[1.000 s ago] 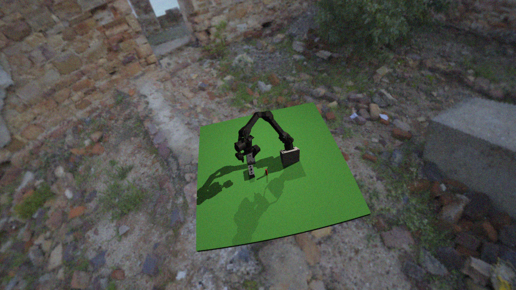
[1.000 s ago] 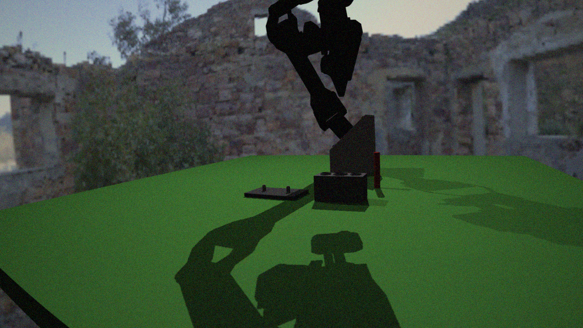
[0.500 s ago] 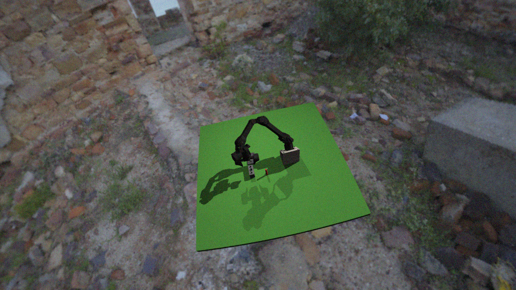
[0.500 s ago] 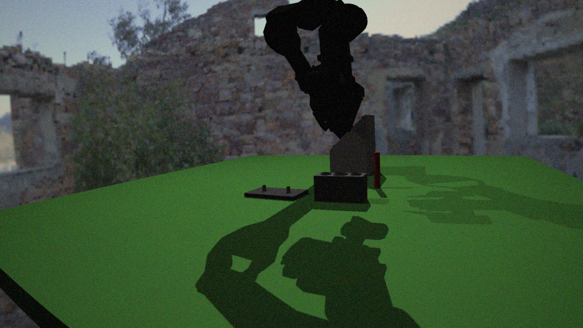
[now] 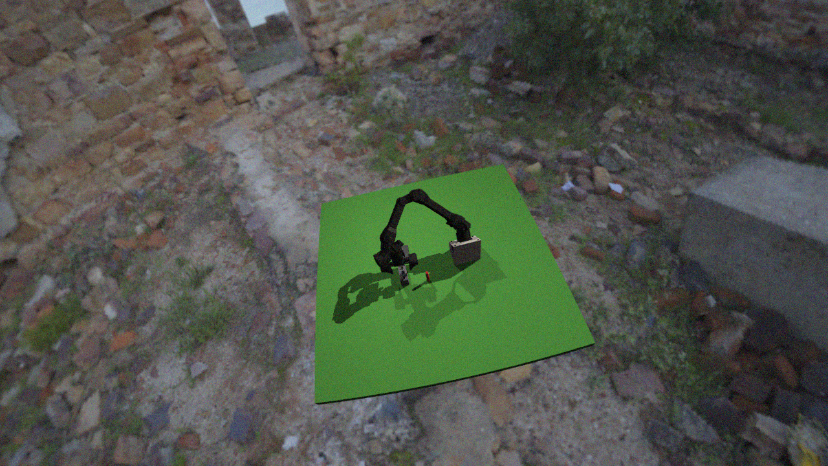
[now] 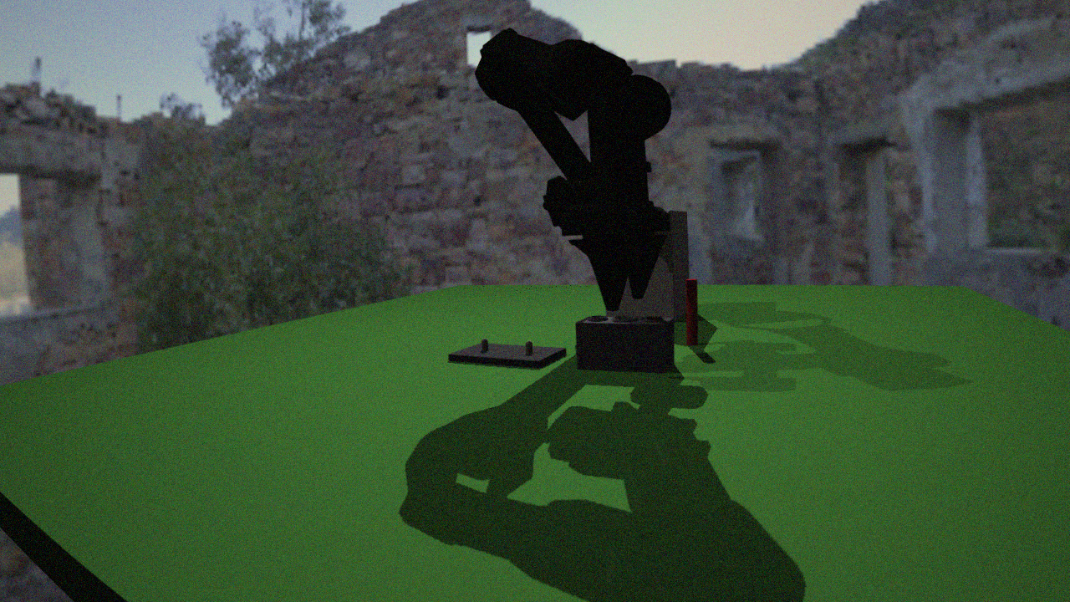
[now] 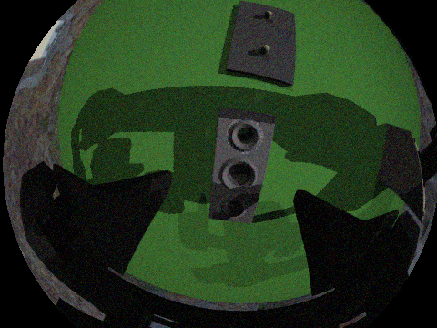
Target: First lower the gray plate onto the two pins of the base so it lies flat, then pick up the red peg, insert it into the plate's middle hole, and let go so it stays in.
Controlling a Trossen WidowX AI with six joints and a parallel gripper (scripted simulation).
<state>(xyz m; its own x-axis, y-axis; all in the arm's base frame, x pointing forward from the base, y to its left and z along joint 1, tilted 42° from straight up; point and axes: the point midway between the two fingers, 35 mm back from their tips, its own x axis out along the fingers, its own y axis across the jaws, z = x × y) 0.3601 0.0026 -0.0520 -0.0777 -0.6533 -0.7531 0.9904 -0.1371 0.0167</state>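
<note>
My gripper tip is 3 cm above the gray plate. From my gripper tip the other things lie so: dark base: 15 cm to the right, 6 cm below, 3 cm behind; then red peg: 12 cm behind, 6 cm to the left, 3 cm below.
</note>
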